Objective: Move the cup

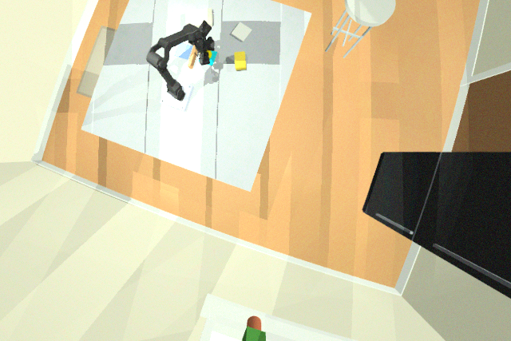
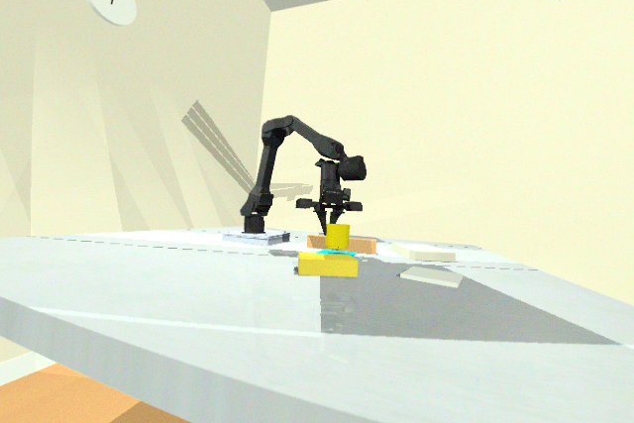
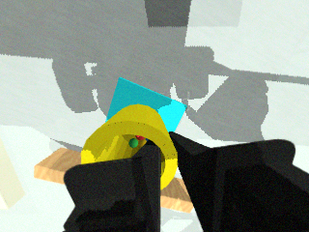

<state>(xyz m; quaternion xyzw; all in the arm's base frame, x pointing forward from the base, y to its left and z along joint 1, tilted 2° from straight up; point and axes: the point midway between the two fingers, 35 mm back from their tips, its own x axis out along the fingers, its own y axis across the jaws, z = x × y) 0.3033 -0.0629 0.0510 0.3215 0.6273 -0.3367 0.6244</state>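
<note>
Now: gripper tip 20 mm short of the cyan pad, 20 mm to the right of it and 60 mm above it. Round my gripper tip: blue pad: 190 mm to the left, 60 mm below; then yellow cup: 20 mm ahead, 20 mm to the left; then wooden bar: 10 mm ahead, 110 mm to the left, 40 mm below.
</note>
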